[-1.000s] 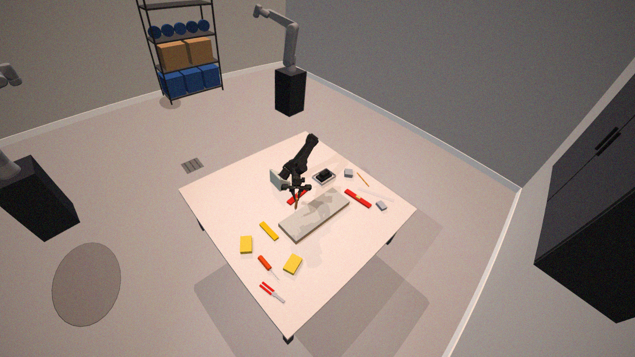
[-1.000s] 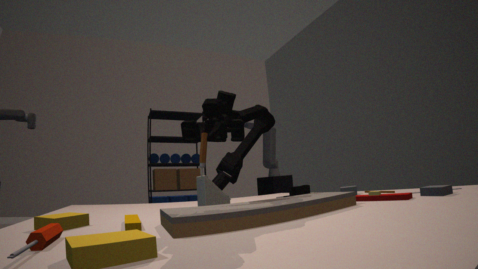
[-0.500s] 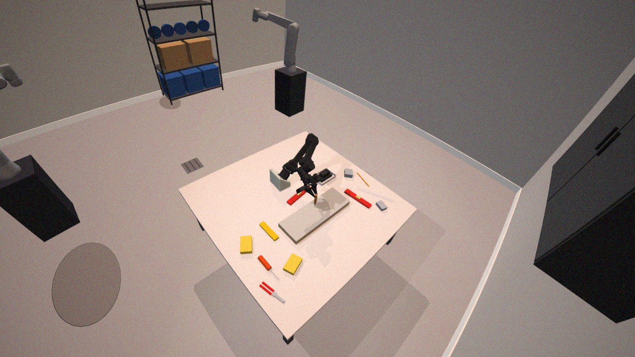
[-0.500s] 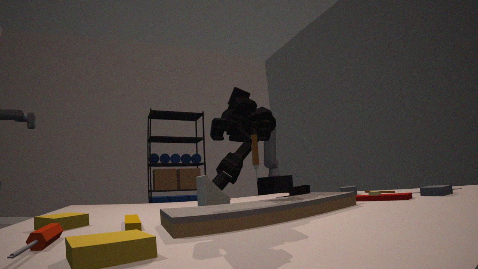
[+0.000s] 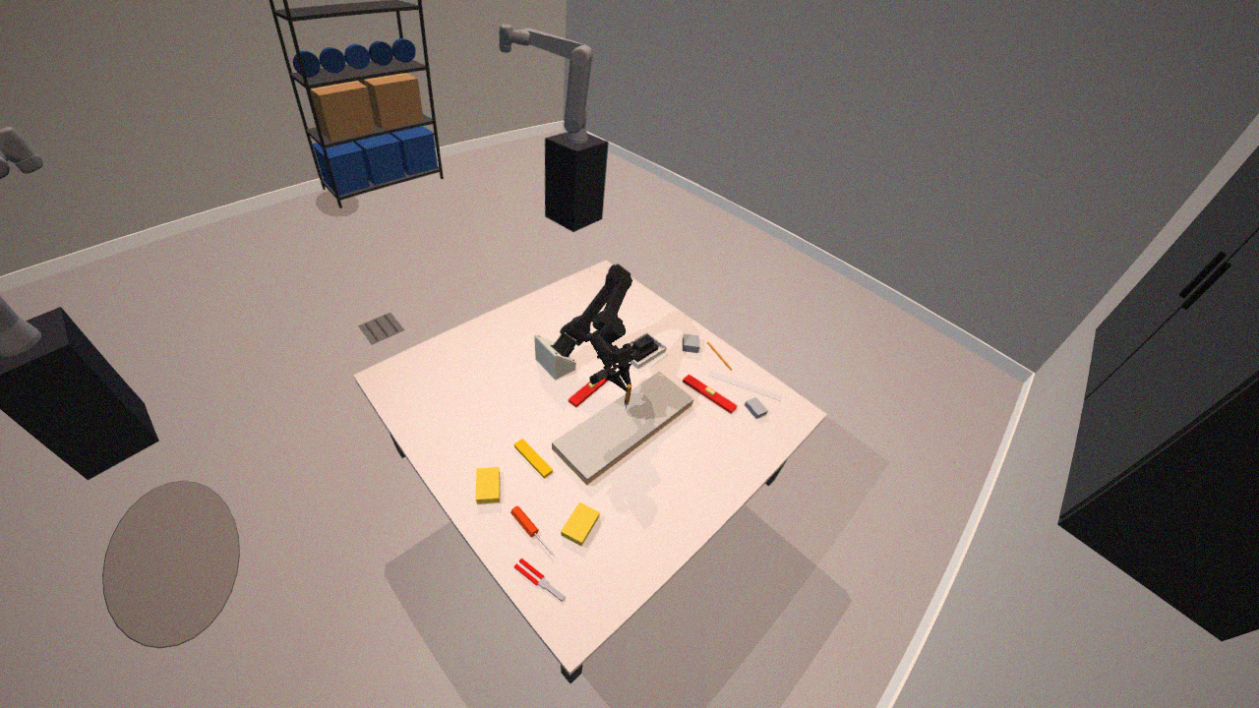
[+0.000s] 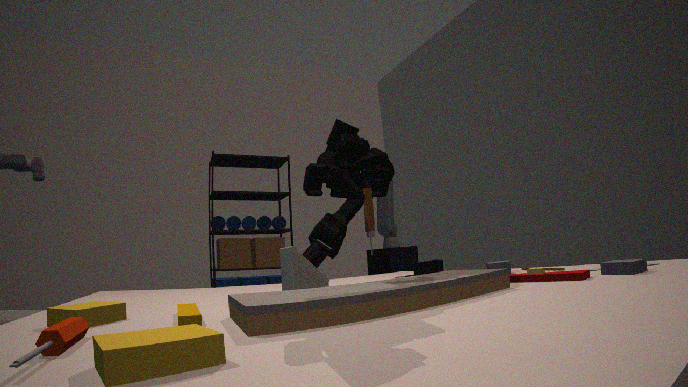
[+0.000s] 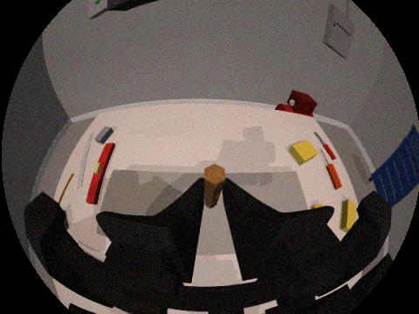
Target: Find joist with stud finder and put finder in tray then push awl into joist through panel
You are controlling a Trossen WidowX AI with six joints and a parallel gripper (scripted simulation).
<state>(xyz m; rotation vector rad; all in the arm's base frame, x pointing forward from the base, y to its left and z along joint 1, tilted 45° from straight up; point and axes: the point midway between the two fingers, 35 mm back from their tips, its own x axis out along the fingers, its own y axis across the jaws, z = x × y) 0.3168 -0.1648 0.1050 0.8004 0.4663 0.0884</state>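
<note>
Now: gripper tip 6 cm above the awl. From my gripper tip the other things lie so: grey tray: 35 cm to the left, 19 cm below, 19 cm behind; then stud finder: 36 cm to the left, 19 cm behind, 15 cm below; then pencil: 57 cm to the left, 20 cm below, 5 cm ahead.
</note>
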